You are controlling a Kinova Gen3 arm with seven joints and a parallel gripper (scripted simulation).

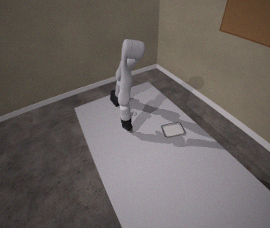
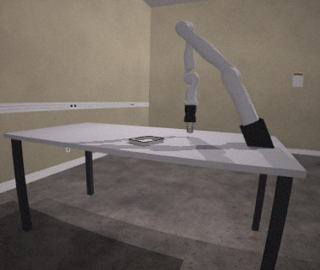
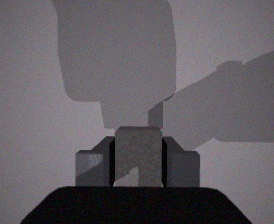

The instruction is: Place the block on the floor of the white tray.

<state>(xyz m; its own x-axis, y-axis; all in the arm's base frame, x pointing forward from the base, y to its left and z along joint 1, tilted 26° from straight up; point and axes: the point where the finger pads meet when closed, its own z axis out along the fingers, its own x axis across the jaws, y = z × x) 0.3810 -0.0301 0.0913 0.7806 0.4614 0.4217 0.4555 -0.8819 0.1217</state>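
Now: hand 10 cm short of the white tray, 34 cm to the right of it and 3 cm above it. From my hand the other things lie so: grey block (1 cm below).
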